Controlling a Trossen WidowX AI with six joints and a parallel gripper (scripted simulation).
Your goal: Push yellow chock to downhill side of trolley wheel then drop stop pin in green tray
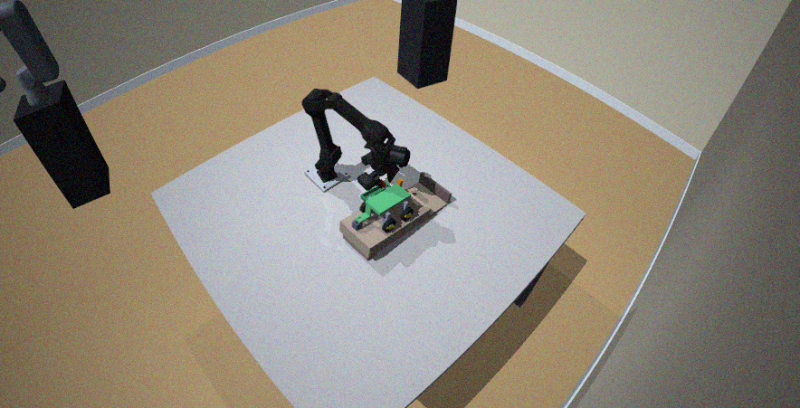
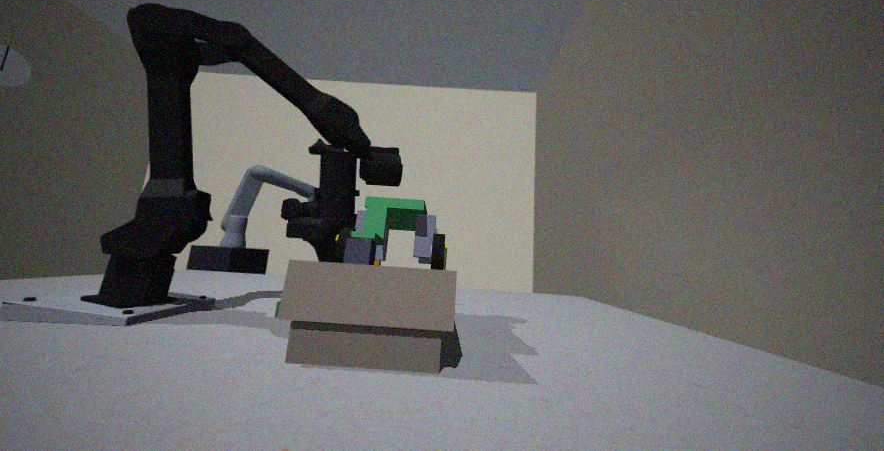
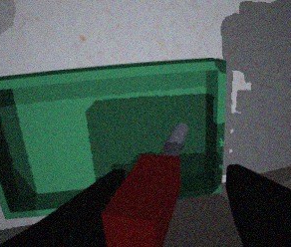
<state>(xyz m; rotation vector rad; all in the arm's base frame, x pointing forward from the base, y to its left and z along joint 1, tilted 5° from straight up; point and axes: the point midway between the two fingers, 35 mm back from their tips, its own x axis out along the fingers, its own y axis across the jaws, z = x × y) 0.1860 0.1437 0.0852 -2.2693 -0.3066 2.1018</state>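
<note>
The stop pin is 10 mm below my gripper tip. Also, from my gripper tip: green tray: 60 mm below, 30 mm to the right; yellow chock: 70 mm ahead, 30 mm above, 10 mm to the right; brown ramp: 140 mm ahead, 80 mm to the right, 10 mm below.
</note>
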